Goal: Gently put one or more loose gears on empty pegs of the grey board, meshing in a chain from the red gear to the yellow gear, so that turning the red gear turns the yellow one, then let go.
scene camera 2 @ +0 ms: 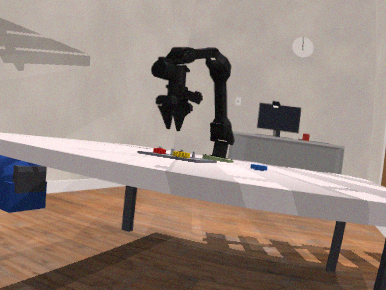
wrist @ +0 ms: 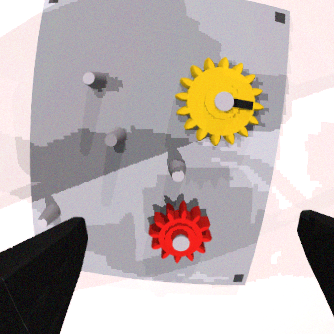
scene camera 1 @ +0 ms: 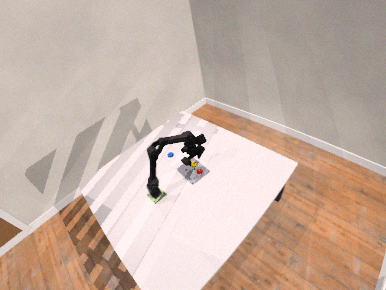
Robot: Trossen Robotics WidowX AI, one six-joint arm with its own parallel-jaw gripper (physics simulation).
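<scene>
The wrist view shows the gripper as well, and the gripper's open, with nothing held in it. There's a red gear here too, along with a grey board.
</scene>
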